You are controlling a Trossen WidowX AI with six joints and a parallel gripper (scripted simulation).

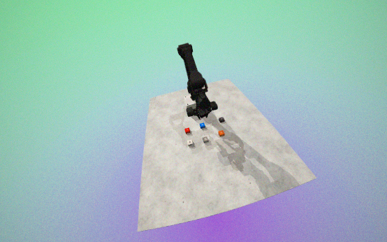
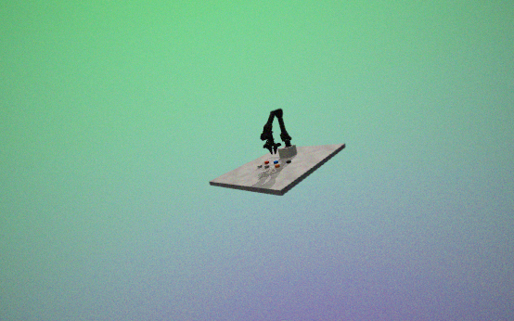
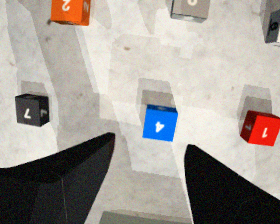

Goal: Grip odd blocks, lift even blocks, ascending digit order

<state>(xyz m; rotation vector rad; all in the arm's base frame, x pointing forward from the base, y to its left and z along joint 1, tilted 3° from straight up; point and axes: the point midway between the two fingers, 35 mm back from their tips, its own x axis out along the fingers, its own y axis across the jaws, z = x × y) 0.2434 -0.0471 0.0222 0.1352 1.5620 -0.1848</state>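
Right now my gripper tip is 80 mm above the blue block, 20 mm past it and 10 mm to the left of it. The rest, counted from my gripper tip: orange block 110 mm ahead, 80 mm below, 70 mm to the left; grey block 100 mm ahead, 80 mm below, 40 mm to the right; red block 120 mm to the right, 80 mm below, 30 mm behind.
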